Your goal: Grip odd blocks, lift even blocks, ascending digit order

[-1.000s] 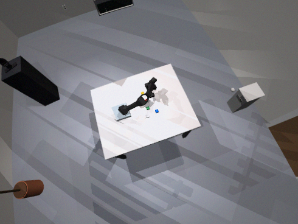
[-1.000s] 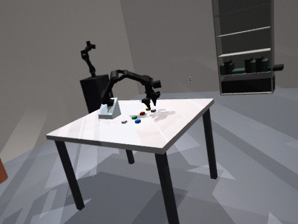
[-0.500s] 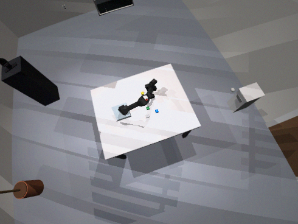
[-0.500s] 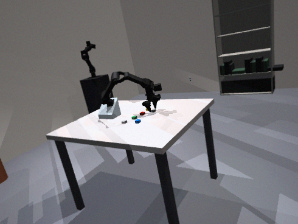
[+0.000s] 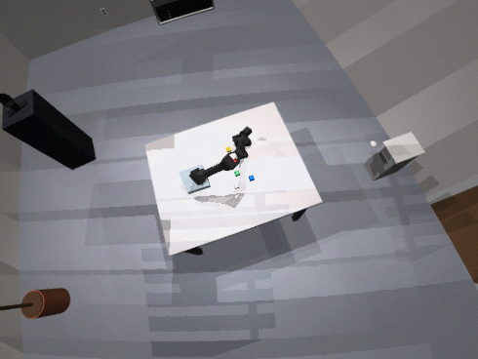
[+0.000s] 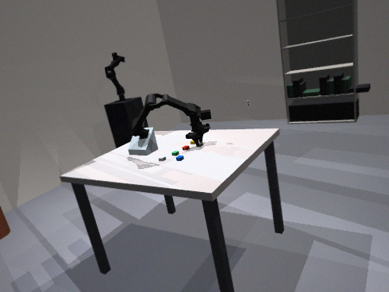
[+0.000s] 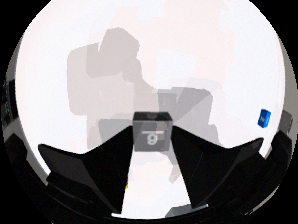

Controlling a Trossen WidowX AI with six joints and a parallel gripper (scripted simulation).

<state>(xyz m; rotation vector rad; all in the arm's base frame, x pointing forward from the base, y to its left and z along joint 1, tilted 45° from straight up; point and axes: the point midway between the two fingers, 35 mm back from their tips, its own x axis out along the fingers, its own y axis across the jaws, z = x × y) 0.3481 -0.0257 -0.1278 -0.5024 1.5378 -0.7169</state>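
The grey block is right at my gripper tip. From my gripper tip the other things lie so: green block (15 cm to the right, 10 cm behind); yellow block (7 cm behind, 6 cm to the left); red block (7 cm behind, 6 cm to the right).
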